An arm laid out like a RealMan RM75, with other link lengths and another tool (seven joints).
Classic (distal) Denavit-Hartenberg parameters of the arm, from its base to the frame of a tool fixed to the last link. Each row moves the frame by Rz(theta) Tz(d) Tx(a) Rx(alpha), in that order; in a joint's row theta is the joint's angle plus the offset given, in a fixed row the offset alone. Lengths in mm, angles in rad.
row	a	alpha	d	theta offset
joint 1	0	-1.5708	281.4	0
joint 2	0	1.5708	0	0
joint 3	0	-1.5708	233	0
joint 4	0	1.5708	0	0
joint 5	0	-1.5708	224.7	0
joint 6	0	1.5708	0	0
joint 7	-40.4	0.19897	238.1	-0.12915
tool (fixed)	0	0	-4	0
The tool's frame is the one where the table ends.
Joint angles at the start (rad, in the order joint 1, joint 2, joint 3, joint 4, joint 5, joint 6, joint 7):
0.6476, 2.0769, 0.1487, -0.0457, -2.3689, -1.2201, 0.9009
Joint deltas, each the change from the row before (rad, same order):
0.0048, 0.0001, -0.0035, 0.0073, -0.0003, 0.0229, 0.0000
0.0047, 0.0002, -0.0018, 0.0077, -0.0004, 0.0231, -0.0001
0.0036, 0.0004, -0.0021, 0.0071, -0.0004, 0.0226, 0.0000
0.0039, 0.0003, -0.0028, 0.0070, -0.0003, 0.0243, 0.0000
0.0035, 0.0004, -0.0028, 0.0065, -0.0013, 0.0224, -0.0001
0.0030, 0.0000, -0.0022, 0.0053, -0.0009, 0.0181, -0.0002
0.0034, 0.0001, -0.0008, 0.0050, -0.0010, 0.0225, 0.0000
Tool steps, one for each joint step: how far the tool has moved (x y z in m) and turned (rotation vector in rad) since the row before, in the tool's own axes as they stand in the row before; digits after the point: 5 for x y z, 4 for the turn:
0.00272, 0.00007, 0.00321, 0.0052, 0.0143, -0.0027
0.00254, -0.00004, 0.00321, 0.0062, 0.0136, -0.0017
0.00289, -0.00011, 0.00284, 0.0066, 0.0141, -0.0015
0.00312, -0.00028, 0.00296, 0.0073, 0.0155, -0.0025
0.00308, 0.00006, 0.00268, 0.0059, 0.0150, -0.0030
0.00234, -0.00009, 0.00215, 0.0050, 0.0119, -0.0029
0.00275, -0.00097, 0.00248, 0.0088, 0.0142, -0.0030

